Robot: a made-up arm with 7 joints.
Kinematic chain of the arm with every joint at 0, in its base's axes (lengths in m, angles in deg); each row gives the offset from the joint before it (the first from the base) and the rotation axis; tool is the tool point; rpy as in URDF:
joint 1: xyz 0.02 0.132 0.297 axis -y
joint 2: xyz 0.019 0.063 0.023 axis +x
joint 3: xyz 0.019 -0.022 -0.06 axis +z
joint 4: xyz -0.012 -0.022 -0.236 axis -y
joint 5: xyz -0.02 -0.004 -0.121 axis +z
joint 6: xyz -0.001 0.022 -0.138 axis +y
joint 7: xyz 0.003 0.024 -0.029 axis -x
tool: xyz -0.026 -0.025 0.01 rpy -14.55 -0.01 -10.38
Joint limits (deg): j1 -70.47..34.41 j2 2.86..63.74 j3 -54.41..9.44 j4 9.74..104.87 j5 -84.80..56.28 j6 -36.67..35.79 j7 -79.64..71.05
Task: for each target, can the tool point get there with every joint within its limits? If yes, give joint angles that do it. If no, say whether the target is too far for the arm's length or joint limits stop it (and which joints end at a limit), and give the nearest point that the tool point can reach.
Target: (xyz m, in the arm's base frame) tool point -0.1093 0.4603 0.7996
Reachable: no: joint limits stop it (at a limit: joint 1, joint 2, joint 3, joint 4, joint 6, joint 7) | nearest point 0.2803 0.4154 0.4394 | short by 0.532 m
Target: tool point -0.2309 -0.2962 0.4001
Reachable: no: joint limits stop it (at a limit: joint 1, joint 2, joint 3, joint 4, joint 5, joint 6) | nearest point -0.1877 -0.0656 0.0565 | short by 0.416 m
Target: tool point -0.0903 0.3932 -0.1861
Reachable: yes | joints -38.65 26.10 -0.20 50.48 -0.32 -1.64 -6.43
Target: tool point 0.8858 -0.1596 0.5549
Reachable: no: too far | nearest point 0.4403 0.0680 0.2521 | short by 0.585 m
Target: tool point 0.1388 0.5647 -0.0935
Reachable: yes | joints -12.74 50.08 -2.89 47.40 33.27 -3.71 -14.85
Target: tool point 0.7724 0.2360 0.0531
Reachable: no: too far | nearest point 0.5147 0.2260 0.0679 | short by 0.258 m
